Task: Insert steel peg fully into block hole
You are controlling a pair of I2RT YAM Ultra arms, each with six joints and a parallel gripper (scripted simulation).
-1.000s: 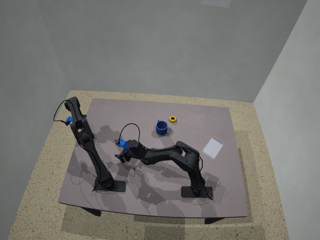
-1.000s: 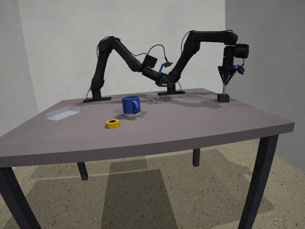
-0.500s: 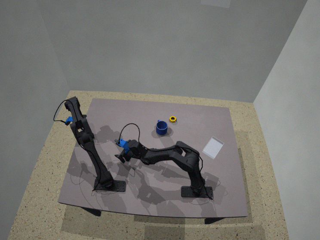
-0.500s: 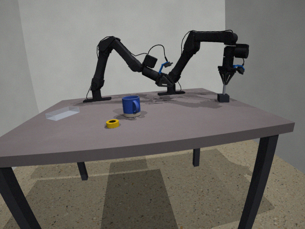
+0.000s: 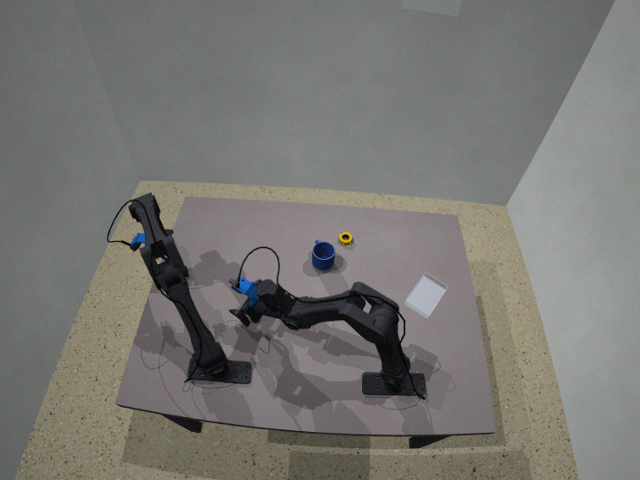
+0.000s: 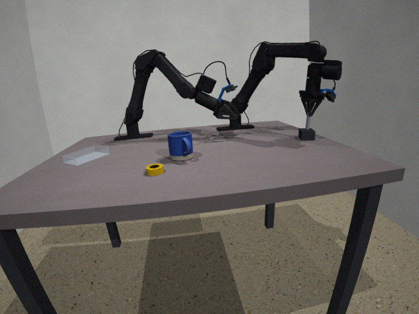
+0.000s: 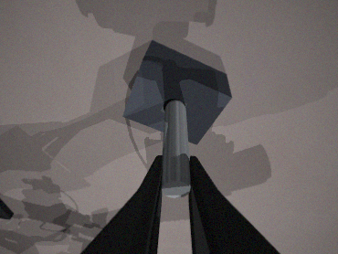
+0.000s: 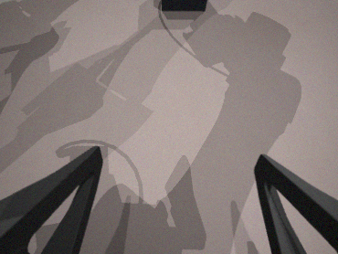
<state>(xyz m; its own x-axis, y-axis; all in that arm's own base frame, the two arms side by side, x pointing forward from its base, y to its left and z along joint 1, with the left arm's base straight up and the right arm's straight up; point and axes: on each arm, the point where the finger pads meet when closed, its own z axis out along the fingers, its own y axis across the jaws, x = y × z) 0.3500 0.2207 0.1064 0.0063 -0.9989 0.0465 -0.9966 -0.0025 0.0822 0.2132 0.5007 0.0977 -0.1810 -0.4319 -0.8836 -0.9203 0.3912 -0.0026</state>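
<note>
Now: left hand 3 cm above the steel peg. From my left hand the other things lie so: blue mug: 54 cm to the right, 10 cm ahead, 7 cm below; dark block: 8 cm below, 1 cm to the right, 1 cm behind; yellow ring: 62 cm to the right, 22 cm ahead, 10 cm below.
</note>
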